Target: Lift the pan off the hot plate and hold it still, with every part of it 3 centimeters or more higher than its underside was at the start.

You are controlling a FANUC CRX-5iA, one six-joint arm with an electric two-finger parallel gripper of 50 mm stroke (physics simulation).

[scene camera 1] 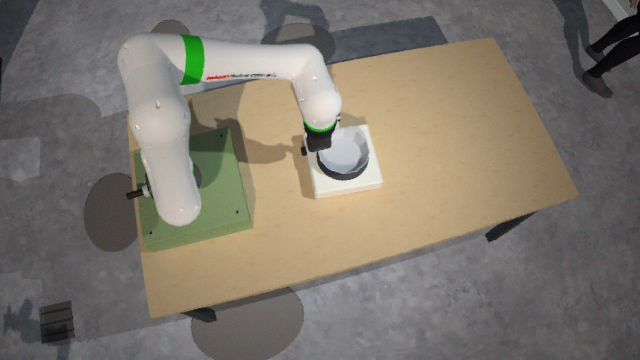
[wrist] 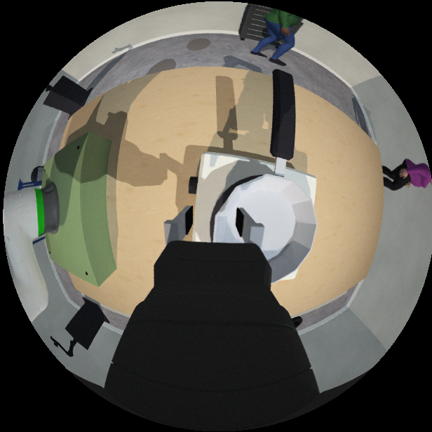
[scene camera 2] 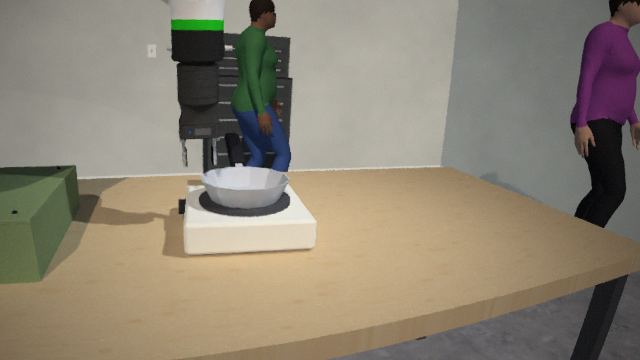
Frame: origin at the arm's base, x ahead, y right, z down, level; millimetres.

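Seen in the pictures: gripper, fingertip midpoint: [scene camera 2: 199,164].
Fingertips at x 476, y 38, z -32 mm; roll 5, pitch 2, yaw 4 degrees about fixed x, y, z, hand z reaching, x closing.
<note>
A point is followed by its place in that frame.
A light grey pan [scene camera 1: 344,152] {x 570, y 68, z 28 mm} [scene camera 2: 245,187] {x 577, y 20, z 29 mm} [wrist: 270,220] rests upright on the dark disc of the white hot plate [scene camera 1: 350,187] {x 546, y 193, z 44 mm} [scene camera 2: 250,237] {x 540, y 194, z 68 mm} [wrist: 206,165]. Its black handle [scene camera 2: 233,149] {x 577, y -97, z -32 mm} [wrist: 283,115] slants up and away from the bowl toward the table's far side; in the scene camera 1 view the arm hides it. My gripper [scene camera 2: 200,157] {x 476, y 38, z -32 mm} [wrist: 214,215] is open and empty, pointing down. In the scene camera 2 view its fingertips are above the level of the pan's rim, left of the handle. In the wrist view the right finger overlaps the pan's bowl.
The hot plate stands on the wooden table [scene camera 1: 450,125] {x 1040, y 53, z 104 mm} [scene camera 2: 425,250] {x 874, y 277, z 104 mm} [wrist: 150,95], with a black knob [scene camera 1: 303,151] {x 440, y 4, z 56 mm} [scene camera 2: 182,206] {x 442, y 12, z 64 mm} [wrist: 193,185] on its left side. The green base block [scene camera 1: 220,200] {x 115, y 114, z 0 mm} [scene camera 2: 50,215] {x 195, y 96, z 34 mm} [wrist: 95,210] is at the table's left. Two people stand beyond the table.
</note>
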